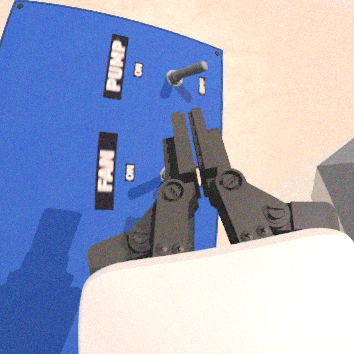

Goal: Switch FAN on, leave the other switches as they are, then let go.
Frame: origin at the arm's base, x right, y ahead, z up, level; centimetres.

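Seen in the pictures: gripper, fingertip midpoint: (188, 127).
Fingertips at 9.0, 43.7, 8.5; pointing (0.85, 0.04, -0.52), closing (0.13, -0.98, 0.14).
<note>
Offsets run from my fingertips to a thing's middle, as dx, dy, dz. "pt": to the spot under its first point. Level surfaces: height alone.
The blue panel @(dz -8.0) (55, 125) carries the black FAN label @(-1.5, +7.8, -10.0) (106, 171) with an ON label @(pt -1.8, +5.3, -11.1) (130, 172) beside it. A sliver of the FAN switch's collar @(pt -2.1, +1.8, -12.2) (163, 173) shows at the left edge of the gripper; its lever is hidden behind the fingers, so its position cannot be told. A shadow falls left of the collar. My gripper (188, 127) is shut and empty, over the right part of the panel, with its tips between the FAN and PUMP rows. The PUMP switch @(+9.5, -1.8, -10.7) (188, 72) leans right toward its blurred OFF label @(pt +9.2, -3.9, -14.3) (202, 85).
The PUMP label @(+10.4, +6.5, -10.0) (115, 67) and its ON label (138, 69) are above the FAN row. A pale surface @(dz -21.6) (280, 90) lies right of the panel's edge. A grey block (337, 182) stands at the right edge. The arm's shadow falls on the panel's lower left.
</note>
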